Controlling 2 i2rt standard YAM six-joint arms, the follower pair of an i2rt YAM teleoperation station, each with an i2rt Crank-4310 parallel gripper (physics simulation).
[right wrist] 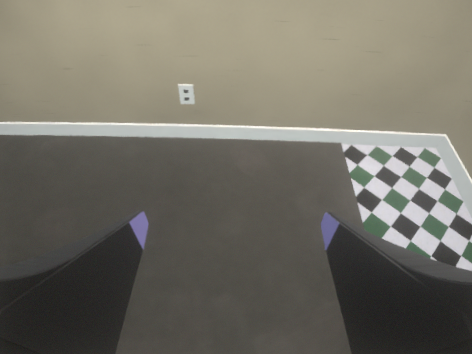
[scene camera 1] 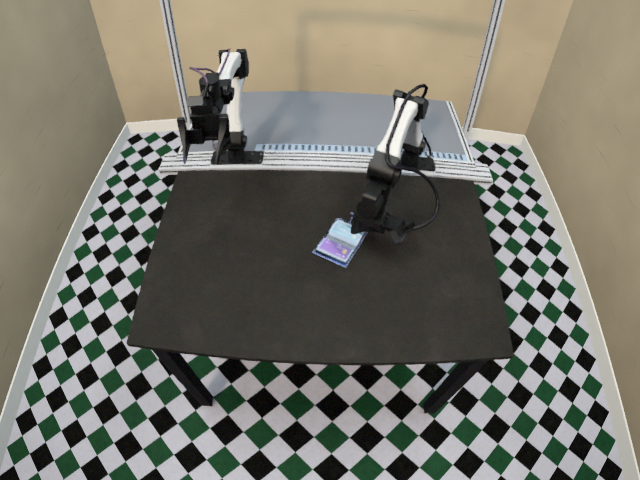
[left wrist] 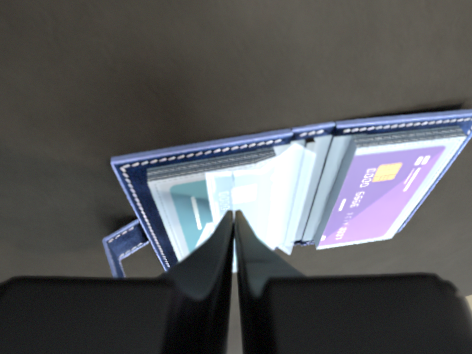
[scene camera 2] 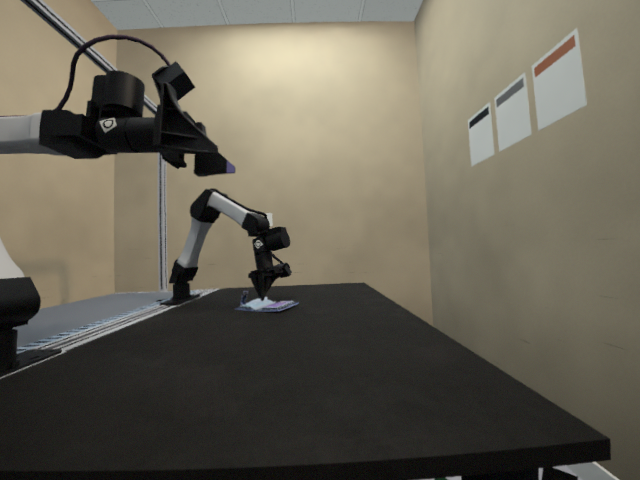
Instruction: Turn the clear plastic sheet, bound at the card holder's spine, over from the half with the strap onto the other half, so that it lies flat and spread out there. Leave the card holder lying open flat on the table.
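The card holder (scene camera 1: 329,259) (scene camera 2: 268,311) (left wrist: 210,150) lies open flat on the table, with its strap (left wrist: 114,250) (scene camera 2: 244,296) at the left in the left wrist view. The clear plastic sheet (left wrist: 280,200) is over the strap half, bowed up and creased between the spine and my left fingertips. My left gripper (scene camera 1: 354,230) (scene camera 2: 262,298) (left wrist: 234,215) points down with its fingers together, shut on the sheet's free part; the pinched edge is partly hidden by the fingertips. My right gripper (scene camera 1: 200,158) (right wrist: 234,216) is open and empty, raised far from the card holder.
A purple card (left wrist: 385,200) (scene camera 1: 338,249) shows on the other half of the card holder, and a teal card (left wrist: 187,200) lies under the sheet. The dark table (scene camera 1: 310,310) (scene camera 2: 310,392) surrounds the holder. The arms' mounting rail (scene camera 1: 310,161) runs behind it.
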